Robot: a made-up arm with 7 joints. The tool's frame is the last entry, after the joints.
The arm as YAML. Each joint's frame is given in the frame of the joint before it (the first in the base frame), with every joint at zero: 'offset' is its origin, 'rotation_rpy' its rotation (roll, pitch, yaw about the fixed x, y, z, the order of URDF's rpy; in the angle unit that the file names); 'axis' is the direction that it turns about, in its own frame. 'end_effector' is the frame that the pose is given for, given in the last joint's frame.
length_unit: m
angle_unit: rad
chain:
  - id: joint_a
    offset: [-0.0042, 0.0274, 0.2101]
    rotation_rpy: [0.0, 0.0, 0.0]
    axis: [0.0, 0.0, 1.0]
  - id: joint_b
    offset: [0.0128, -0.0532, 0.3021]
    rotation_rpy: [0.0, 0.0, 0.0]
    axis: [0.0, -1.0, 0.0]
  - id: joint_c
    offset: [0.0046, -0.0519, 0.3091]
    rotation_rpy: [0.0, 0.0, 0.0]
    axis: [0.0, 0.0, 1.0]
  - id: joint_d
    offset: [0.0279, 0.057, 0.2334]
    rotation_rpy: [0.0, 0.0, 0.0]
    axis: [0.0, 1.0, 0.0]
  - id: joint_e
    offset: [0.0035, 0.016, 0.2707]
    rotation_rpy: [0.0, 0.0, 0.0]
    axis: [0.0, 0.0, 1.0]
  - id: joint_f
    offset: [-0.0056, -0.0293, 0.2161]
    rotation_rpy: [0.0, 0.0, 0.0]
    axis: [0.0, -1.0, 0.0]
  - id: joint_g
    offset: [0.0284, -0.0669, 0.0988]
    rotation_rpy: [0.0, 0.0, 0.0]
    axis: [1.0, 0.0, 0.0]
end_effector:
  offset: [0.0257, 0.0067, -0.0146]
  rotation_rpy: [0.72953, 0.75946, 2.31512]
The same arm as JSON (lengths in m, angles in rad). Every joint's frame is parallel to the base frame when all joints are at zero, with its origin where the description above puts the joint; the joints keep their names.
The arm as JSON. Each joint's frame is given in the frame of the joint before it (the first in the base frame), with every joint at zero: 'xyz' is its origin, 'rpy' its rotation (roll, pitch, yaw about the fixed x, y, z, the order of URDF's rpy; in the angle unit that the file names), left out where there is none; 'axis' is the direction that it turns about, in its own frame. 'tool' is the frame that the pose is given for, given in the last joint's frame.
{"units": {"length": "m", "angle": "rad"}, "joints": [{"name": "joint_a", "type": "revolute", "origin": {"xyz": [-0.0042, 0.0274, 0.2101]}, "axis": "+z"}, {"name": "joint_b", "type": "revolute", "origin": {"xyz": [0.0128, -0.0532, 0.3021]}, "axis": "-y"}, {"name": "joint_c", "type": "revolute", "origin": {"xyz": [0.0046, -0.0519, 0.3091]}, "axis": "+z"}, {"name": "joint_d", "type": "revolute", "origin": {"xyz": [0.0279, 0.057, 0.2334]}, "axis": "+y"}, {"name": "joint_e", "type": "revolute", "origin": {"xyz": [0.0035, 0.016, 0.2707]}, "axis": "+z"}, {"name": "joint_f", "type": "revolute", "origin": {"xyz": [-0.0056, -0.0293, 0.2161]}, "axis": "-y"}, {"name": "joint_g", "type": "revolute", "origin": {"xyz": [0.0284, -0.0669, 0.0988]}, "axis": "+x"}], "tool": {"origin": {"xyz": [0.0257, 0.0067, -0.0146], "rpy": [0.7295, 0.7595, 2.3151]}}}
